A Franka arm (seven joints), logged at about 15 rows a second.
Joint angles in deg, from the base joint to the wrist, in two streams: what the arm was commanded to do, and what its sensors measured. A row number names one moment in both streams.
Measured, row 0: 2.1, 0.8, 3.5, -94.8, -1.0, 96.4, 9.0
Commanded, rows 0 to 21: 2.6, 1.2, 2.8, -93.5, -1.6, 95.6, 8.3; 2.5, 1.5, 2.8, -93.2, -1.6, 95.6, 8.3; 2.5, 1.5, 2.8, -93.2, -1.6, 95.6, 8.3; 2.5, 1.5, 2.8, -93.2, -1.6, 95.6, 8.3; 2.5, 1.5, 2.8, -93.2, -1.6, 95.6, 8.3; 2.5, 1.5, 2.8, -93.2, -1.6, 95.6, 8.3; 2.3, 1.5, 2.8, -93.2, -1.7, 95.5, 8.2; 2.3, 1.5, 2.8, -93.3, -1.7, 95.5, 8.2; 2.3, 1.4, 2.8, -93.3, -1.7, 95.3, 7.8; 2.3, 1.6, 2.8, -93.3, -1.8, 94.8, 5.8; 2.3, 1.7, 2.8, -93.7, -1.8, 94.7, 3.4; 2.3, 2.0, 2.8, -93.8, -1.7, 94.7, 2.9; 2.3, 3.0, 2.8, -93.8, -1.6, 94.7, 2.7; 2.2, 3.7, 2.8, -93.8, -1.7, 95.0, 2.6; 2.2, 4.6, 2.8, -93.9, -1.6, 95.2, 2.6; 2.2, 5.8, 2.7, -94.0, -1.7, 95.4, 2.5; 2.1, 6.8, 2.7, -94.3, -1.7, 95.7, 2.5; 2.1, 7.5, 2.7, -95.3, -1.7, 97.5, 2.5; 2.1, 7.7, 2.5, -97.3, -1.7, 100.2, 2.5; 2.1, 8.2, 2.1, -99.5, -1.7, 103.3, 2.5; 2.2, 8.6, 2.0, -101.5, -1.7, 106.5, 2.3; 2.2, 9.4, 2.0, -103.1, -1.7, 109.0, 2.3
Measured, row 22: 2.0, 9.1, 2.4, -99.2, -1.0, 104.1, 3.6
